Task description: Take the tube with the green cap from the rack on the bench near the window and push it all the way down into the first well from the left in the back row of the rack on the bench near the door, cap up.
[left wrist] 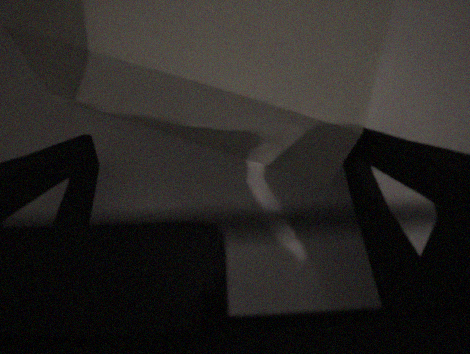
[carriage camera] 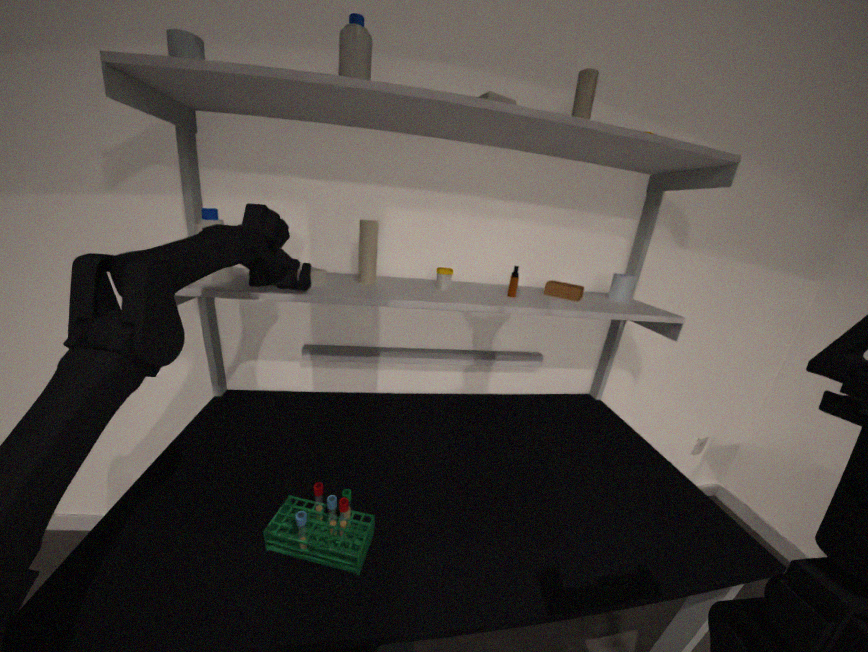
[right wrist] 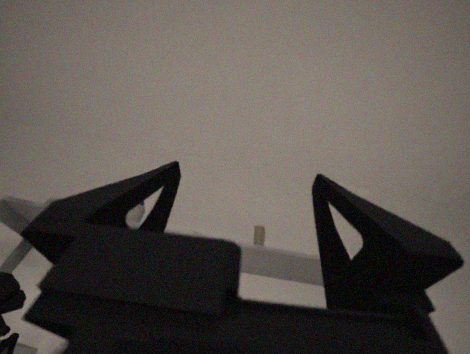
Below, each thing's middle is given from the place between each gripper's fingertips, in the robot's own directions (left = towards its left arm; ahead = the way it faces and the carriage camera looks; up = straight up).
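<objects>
Relative to the green rack (carriage camera: 281, 534), my right hand is 300 mm short of it, 480 mm to the right of it and 640 mm above it.
Counted from my left hand, the green rack is 17 cm to the right, 35 cm behind and 43 cm below. By its middle, the rack is nearer to my left hand than to my right hand.
</objects>
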